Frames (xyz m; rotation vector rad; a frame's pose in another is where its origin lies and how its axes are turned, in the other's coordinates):
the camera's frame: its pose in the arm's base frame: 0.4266 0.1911 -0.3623 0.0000 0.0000 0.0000
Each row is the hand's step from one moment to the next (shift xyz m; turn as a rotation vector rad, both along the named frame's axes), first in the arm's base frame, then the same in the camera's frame.
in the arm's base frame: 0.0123 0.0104 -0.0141 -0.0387 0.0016 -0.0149
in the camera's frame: 0.0123 0.0104 -0.0141 -0.0387 0.0016 -0.0149
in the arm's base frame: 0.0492 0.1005 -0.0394 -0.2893 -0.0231 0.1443
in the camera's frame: 0.0492 0.1005 -0.0394 -0.2893 -0.0231 0.1443
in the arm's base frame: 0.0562 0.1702 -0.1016 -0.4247 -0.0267 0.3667
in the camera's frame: 0.0562 0.1702 -0.1016 -0.4247 -0.0267 0.3667
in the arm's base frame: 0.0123 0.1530 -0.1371 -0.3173 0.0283 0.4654
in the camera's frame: 0.0123 0.1530 -0.1371 -0.3173 0.0283 0.4654
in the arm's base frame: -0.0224 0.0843 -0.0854 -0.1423 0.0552 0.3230
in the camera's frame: -0.0224 0.0843 -0.0854 -0.1423 0.0552 0.3230
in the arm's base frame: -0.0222 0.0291 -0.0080 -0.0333 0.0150 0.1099
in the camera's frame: -0.0222 0.0291 -0.0080 -0.0333 0.0150 0.1099
